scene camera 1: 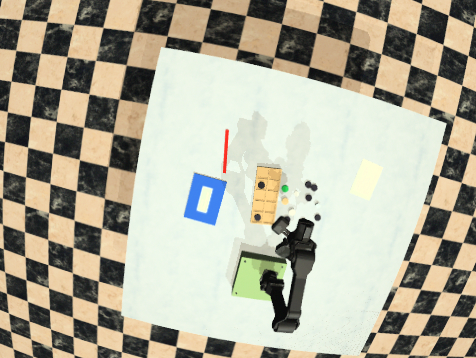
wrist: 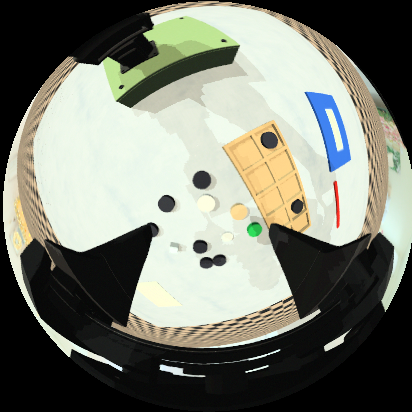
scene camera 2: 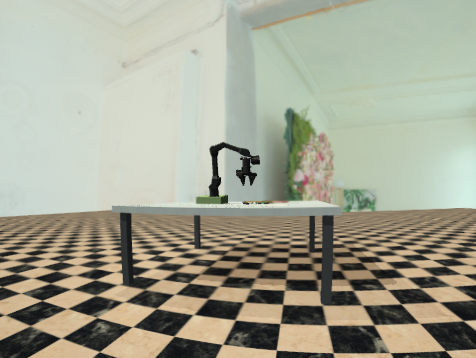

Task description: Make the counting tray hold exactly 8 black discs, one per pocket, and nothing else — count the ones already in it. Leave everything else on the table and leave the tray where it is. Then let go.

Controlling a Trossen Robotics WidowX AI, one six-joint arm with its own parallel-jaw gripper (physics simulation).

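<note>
The tan counting tray [scene camera 1: 270,194] [wrist: 260,175] has two rows of pockets. One black disc [scene camera 1: 257,217] [wrist: 269,140] sits in the end pocket nearer the arm's base. Another black disc [scene camera 1: 261,185] [wrist: 297,206] sits in the same row towards the far end. Several loose black discs lie beside the tray, among them a near one [scene camera 1: 286,219] [wrist: 201,180], another [wrist: 166,203] and two close together [wrist: 206,262] [wrist: 219,260]. My gripper [scene camera 1: 293,227] [scene camera 2: 247,185] [wrist: 211,230] is open and empty, high above the loose pieces. A finger hides part of the tray's far end in the wrist view.
Among the discs lie a green piece [scene camera 1: 285,188] [wrist: 254,229], a tan disc [scene camera 1: 285,201] [wrist: 239,211], a cream disc [wrist: 206,203] and small white pieces [wrist: 227,236] [wrist: 174,247]. A blue frame [scene camera 1: 190,200] [wrist: 326,135], red stick [scene camera 1: 226,151] [wrist: 337,205] and pale yellow patch [scene camera 1: 366,180] [wrist: 159,294] lie farther off.
</note>
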